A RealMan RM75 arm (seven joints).
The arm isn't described. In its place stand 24 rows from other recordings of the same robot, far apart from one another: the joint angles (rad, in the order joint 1, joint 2, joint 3, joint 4, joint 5, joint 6, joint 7), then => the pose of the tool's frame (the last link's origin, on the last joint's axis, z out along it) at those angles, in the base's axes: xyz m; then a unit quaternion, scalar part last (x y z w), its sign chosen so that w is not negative.
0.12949, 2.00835, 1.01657, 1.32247, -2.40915, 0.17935, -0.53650 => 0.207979 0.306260 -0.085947 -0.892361 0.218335 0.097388 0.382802
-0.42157, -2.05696, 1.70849, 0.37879, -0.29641, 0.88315, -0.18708 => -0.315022 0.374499 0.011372 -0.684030 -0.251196 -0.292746 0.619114
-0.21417, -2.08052, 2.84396, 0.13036, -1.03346, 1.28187, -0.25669 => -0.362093 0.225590 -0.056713 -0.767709 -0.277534 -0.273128 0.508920
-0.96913, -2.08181, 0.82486, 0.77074, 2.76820, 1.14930, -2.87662 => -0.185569 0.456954 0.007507 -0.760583 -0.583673 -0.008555 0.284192
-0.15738, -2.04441, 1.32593, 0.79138, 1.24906, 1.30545, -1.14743 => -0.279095 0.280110 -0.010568 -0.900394 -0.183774 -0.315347 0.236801
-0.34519, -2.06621, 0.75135, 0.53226, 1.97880, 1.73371, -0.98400 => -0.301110 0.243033 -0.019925 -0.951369 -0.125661 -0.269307 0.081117
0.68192, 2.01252, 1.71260, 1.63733, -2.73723, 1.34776, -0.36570 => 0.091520 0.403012 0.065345 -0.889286 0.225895 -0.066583 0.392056
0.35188, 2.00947, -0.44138, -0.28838, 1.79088, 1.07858, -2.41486 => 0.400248 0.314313 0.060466 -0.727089 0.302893 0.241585 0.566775
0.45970, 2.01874, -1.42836, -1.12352, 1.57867, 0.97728, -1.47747 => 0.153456 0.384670 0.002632 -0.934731 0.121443 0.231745 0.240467
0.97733, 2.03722, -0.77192, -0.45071, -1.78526, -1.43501, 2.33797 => 0.101485 0.419662 -0.013827 0.794565 -0.510051 -0.320818 0.074761
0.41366, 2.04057, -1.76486, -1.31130, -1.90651, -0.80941, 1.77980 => 0.130874 0.347685 -0.062354 -0.971230 -0.004284 0.091469 0.219834
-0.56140, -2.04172, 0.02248, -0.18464, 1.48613, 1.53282, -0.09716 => -0.266766 0.336372 -0.000220 -0.692502 -0.092199 -0.417029 0.581401
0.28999, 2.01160, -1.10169, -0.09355, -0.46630, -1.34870, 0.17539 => 0.378724 0.280102 0.042956 -0.709163 0.147803 0.246592 0.643766
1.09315, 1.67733, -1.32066, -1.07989, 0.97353, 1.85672, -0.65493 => 0.058655 0.412481 0.115201 -0.958120 0.210425 -0.175722 0.082757
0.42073, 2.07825, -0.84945, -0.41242, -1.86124, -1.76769, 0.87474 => 0.268000 0.247284 -0.040850 -0.940360 0.068817 0.330210 0.044139
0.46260, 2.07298, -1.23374, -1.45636, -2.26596, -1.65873, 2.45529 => 0.177323 0.324837 0.025164 -0.932215 0.347448 -0.022222 0.098798
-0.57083, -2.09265, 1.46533, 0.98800, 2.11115, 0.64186, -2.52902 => -0.187395 0.421761 -0.035999 -0.836495 -0.415635 -0.149451 0.324326
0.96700, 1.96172, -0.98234, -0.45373, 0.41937, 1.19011, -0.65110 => 0.248891 0.422497 -0.006603 -0.841016 0.475684 -0.167460 0.195893
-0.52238, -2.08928, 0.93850, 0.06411, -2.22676, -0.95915, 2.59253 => -0.335724 0.341244 -0.047827 -0.794365 -0.304946 -0.235836 0.469440
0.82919, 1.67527, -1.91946, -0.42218, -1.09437, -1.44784, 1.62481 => 0.207271 0.375012 0.024231 0.971423 -0.209027 -0.104170 0.042353
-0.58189, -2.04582, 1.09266, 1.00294, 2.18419, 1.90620, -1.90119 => -0.208698 0.299481 0.004316 0.966800 0.225864 0.008552 0.119208
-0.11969, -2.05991, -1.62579, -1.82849, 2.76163, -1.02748, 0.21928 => -0.207784 0.333475 0.076737 -0.795867 -0.372961 -0.008282 0.476893
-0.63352, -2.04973, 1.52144, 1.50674, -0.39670, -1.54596, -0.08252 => -0.148160 0.365833 0.014822 -0.802796 -0.489741 0.136560 0.311486
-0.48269, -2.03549, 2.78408, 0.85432, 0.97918, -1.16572, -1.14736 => -0.271410 0.318734 -0.071179 -0.712133 0.040476 0.252249 0.653911
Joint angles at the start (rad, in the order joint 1, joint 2, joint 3, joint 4, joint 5, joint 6, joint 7): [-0.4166, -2.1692, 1.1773, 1.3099, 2.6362, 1.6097, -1.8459]
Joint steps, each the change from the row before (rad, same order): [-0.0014, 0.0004, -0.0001, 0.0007, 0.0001, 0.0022, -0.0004]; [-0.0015, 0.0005, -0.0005, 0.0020, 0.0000, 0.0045, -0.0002]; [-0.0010, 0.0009, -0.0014, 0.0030, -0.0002, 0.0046, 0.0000]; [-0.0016, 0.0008, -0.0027, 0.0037, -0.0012, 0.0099, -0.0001]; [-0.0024, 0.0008, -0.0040, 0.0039, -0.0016, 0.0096, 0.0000]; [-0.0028, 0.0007, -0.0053, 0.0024, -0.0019, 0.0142, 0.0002]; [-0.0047, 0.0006, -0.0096, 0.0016, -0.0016, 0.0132, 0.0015]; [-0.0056, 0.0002, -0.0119, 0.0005, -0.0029, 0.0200, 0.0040]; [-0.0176, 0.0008, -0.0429, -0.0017, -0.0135, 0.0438, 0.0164]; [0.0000, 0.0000, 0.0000, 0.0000, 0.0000, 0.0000, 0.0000]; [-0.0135, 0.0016, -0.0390, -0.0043, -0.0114, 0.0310, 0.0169]
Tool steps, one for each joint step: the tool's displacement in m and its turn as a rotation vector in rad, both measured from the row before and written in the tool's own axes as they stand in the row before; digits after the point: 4 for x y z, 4 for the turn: [0.0004, -0.0001, -0.0004, -0.0007, -0.0005, 0.0011]; [0.0004, 0.0001, -0.0007, -0.0016, -0.0006, 0.0017]; [0.0002, -0.0001, -0.0010, -0.0005, -0.0003, 0.0012]; [0.0003, 0.0004, -0.0013, -0.0047, 0.0001, 0.0009]; [0.0005, 0.0002, -0.0015, -0.0036, 0.0013, 0.0008]; [0.0002, 0.0008, -0.0014, -0.0088, 0.0008, -0.0003]; [0.0003, 0.0001, -0.0018, -0.0063, 0.0029, -0.0011]; [0.0003, 0.0009, -0.0018, -0.0133, 0.0037, 0.0001]; [0.0014, 0.0004, -0.0058, -0.0253, 0.0238, -0.0004]; [0.0000, 0.0000, 0.0000, 0.0000, 0.0000, 0.0000]; [0.0003, -0.0003, -0.0048, -0.0166, 0.0231, -0.0010]
